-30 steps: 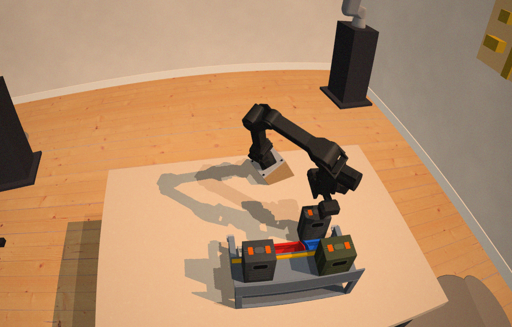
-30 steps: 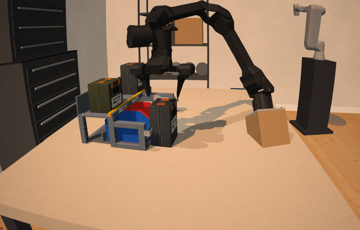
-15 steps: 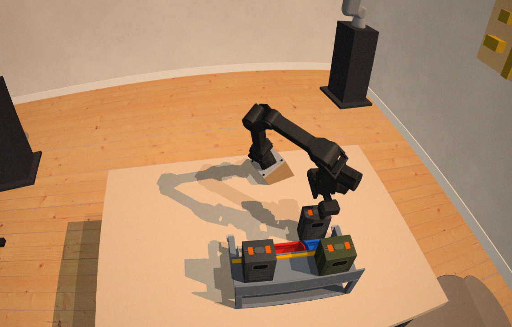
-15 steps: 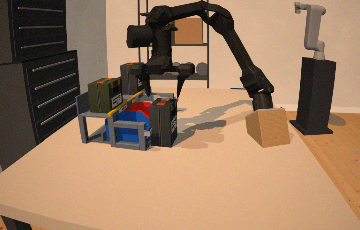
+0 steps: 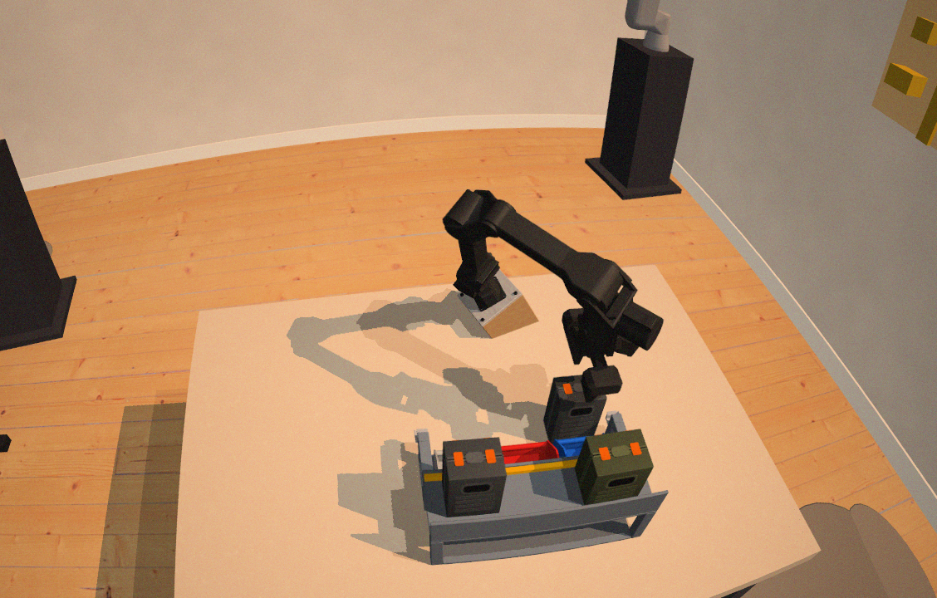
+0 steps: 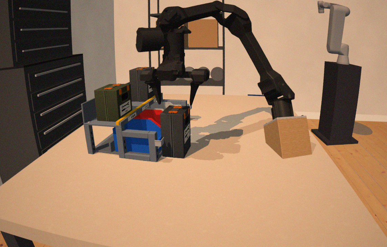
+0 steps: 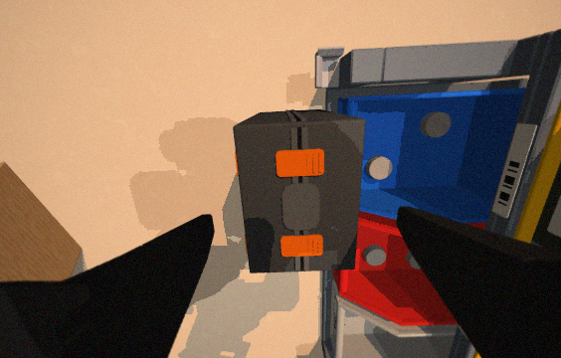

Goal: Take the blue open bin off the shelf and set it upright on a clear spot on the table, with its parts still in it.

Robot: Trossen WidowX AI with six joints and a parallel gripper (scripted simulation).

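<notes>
Right now the blue open bin is 110 mm ahead of my hand, 20 mm to the right of it and 140 mm below it. From my hand the other things lie so: red bin: 90 mm ahead, 130 mm to the right, 140 mm below; yellow rail: 120 mm ahead, 140 mm to the right, 70 mm below; green case: 190 mm ahead, 40 mm to the right, 30 mm below.
</notes>
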